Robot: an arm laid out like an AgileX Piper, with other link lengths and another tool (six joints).
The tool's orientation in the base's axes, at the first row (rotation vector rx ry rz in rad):
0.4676 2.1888 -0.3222
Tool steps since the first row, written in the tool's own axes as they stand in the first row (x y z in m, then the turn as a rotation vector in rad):
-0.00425 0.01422 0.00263 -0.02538 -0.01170 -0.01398
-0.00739 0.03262 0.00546 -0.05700 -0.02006 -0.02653
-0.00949 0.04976 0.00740 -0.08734 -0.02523 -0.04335
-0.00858 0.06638 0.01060 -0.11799 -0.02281 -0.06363
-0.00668 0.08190 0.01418 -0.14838 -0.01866 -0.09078
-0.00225 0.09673 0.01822 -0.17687 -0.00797 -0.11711
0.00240 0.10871 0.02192 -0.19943 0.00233 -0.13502
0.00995 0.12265 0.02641 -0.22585 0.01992 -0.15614
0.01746 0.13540 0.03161 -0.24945 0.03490 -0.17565
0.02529 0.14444 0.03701 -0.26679 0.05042 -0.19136
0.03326 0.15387 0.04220 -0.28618 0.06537 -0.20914
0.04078 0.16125 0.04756 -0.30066 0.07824 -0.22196
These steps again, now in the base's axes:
0.01047 0.01081 0.00085 -0.00049 -0.01063 0.02938
0.02227 0.02554 0.00041 0.00502 -0.02018 0.06263
0.03231 0.03971 -0.00023 0.00822 -0.02495 0.09723
0.04130 0.05358 -0.00399 0.01249 -0.02164 0.13366
0.04952 0.06653 -0.00869 0.01259 -0.01408 0.17392
0.05631 0.07924 -0.01563 0.01504 -0.00056 0.21174
0.06150 0.08957 -0.02235 0.01983 0.01066 0.23979
0.06645 0.10198 -0.03198 0.02776 0.02882 0.27237
0.07140 0.11305 -0.04194 0.03408 0.04463 0.30190
0.07469 0.12078 -0.05202 0.03973 0.06082 0.32413
0.07792 0.12898 -0.06211 0.04485 0.07685 0.34928
0.08062 0.13517 -0.07181 0.04974 0.09018 0.36767

